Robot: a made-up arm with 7 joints. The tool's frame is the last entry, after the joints. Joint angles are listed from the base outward.
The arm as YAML. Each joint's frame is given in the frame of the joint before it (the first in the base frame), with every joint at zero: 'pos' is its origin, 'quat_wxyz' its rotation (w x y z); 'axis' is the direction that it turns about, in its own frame. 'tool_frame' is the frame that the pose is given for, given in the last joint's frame.
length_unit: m
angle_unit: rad
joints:
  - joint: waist
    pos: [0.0, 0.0, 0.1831]
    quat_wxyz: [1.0, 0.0, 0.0, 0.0]
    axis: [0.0, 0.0, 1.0]
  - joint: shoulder
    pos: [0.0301, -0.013, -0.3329]
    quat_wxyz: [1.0, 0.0, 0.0, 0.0]
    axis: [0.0, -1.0, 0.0]
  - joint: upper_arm
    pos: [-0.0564, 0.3, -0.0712]
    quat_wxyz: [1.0, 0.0, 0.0, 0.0]
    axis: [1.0, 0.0, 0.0]
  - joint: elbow
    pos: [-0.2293, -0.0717, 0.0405]
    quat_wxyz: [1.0, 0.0, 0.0, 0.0]
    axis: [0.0, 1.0, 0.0]
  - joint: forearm
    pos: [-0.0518, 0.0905, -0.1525]
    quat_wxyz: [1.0, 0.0, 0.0, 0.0]
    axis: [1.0, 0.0, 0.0]
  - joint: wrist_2
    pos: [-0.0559, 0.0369, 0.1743]
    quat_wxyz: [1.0, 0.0, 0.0, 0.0]
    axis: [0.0, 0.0, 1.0]
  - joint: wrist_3
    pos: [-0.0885, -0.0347, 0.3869]
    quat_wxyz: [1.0, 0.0, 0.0, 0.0]
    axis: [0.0, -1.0, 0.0]
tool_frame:
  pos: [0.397, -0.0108, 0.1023]
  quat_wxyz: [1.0, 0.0, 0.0, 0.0]
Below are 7 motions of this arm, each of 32 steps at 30 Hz.
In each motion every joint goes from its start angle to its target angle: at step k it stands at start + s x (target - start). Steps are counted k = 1, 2, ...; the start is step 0. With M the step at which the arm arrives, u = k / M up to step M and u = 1 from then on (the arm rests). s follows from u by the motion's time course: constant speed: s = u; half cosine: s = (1 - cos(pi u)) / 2; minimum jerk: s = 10 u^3 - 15 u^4 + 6 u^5.
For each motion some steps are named. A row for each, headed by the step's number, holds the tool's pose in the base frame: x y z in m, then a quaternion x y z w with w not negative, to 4 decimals.
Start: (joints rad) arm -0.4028 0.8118 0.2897 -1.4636 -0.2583 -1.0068 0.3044
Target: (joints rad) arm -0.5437 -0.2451 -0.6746 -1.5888 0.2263 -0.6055 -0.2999
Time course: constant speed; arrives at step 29
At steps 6, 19, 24, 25, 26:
6: -0.5773 0.4826 -0.6141 0.1741 -0.8590 -0.4029 0.2635
19: -0.5811 0.4509 -0.0962 -0.0055 -0.7040 -0.2795 0.6529
24: -0.4881 0.4344 0.0853 -0.0499 -0.5803 -0.2192 0.7827
25: -0.4641 0.4305 0.1173 -0.0569 -0.5521 -0.2061 0.8059
26: -0.4386 0.4264 0.1477 -0.0631 -0.5228 -0.1926 0.8280

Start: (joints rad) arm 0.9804 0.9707 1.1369 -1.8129 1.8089 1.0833 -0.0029
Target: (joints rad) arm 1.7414 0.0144 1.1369 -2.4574 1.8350 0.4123 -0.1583
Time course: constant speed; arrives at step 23
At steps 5, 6, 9, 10, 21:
5: 0.2389 0.1701 -0.7839 -0.4895 0.7073 -0.0342 0.5088
6: 0.2268 0.1459 -0.7876 -0.5100 0.7044 -0.0404 0.4920
9: 0.2014 0.0701 -0.7899 -0.5698 0.6898 -0.0628 0.4422
10: 0.1967 0.0442 -0.7878 -0.5891 0.6830 -0.0716 0.4258
21: 0.2628 -0.2091 -0.6691 -0.7678 0.5478 -0.2058 0.2610

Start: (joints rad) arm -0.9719 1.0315 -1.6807 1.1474 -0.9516 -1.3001 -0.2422
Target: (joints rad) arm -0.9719 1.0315 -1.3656 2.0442 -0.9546 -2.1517 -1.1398
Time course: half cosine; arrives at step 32
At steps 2, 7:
2: 0.6600 -0.0466 -0.3096 0.5730 -0.1893 0.7112 0.3607
7: 0.6384 -0.0136 -0.2979 0.5282 -0.1776 0.7388 0.3791

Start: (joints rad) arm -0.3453 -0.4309 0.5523 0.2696 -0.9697 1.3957 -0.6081
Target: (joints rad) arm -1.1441 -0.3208 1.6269 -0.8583 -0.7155 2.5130 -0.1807
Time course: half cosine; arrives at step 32
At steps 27, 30, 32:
27: 0.2119 0.4984 0.5488 -0.1028 -0.2043 0.2088 0.9509
30: 0.2041 0.4975 0.5511 -0.1252 -0.2266 0.1782 0.9493
32: 0.2028 0.4975 0.5514 -0.1296 -0.2306 0.1723 0.9489

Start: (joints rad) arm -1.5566 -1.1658 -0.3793 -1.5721 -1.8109 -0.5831 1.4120
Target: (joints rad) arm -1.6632 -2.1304 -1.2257 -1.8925 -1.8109 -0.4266 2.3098
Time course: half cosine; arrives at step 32
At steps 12, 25, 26, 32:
12: 0.8825 0.7318 -0.4722 -0.8670 -0.2168 0.2967 0.3366
25: 0.4288 0.8947 -0.0720 -0.6480 -0.5711 0.3970 0.3104
26: 0.4067 0.8894 -0.0514 -0.6376 -0.5879 0.3952 0.3028
32: 0.3448 0.8679 0.0045 -0.6092 -0.6342 0.3866 0.2778

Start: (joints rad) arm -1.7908 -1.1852 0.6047 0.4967 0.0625 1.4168 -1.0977
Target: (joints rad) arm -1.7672 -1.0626 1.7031 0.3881 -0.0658 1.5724 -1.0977
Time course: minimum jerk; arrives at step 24
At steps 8, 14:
8: 0.2913 -0.1700 0.1788 0.6802 -0.0561 0.1233 0.7204
14: 0.1804 -0.1164 0.2024 0.5711 -0.2386 0.0318 0.7848

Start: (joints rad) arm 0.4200 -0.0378 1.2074 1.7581 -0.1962 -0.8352 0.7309
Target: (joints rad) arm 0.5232 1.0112 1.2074 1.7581 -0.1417 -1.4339 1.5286
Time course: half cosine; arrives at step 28
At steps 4, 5, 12, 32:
4: 0.3063 0.5375 -0.1281 0.0377 0.3568 0.3775 0.8536
5: 0.3099 0.5362 -0.1081 0.0345 0.3329 0.3775 0.8634
12: 0.2786 0.5011 0.1354 0.0075 0.0420 0.3644 0.9303
32: -0.1256 0.3290 0.4301 -0.0113 -0.5206 0.2593 0.8134

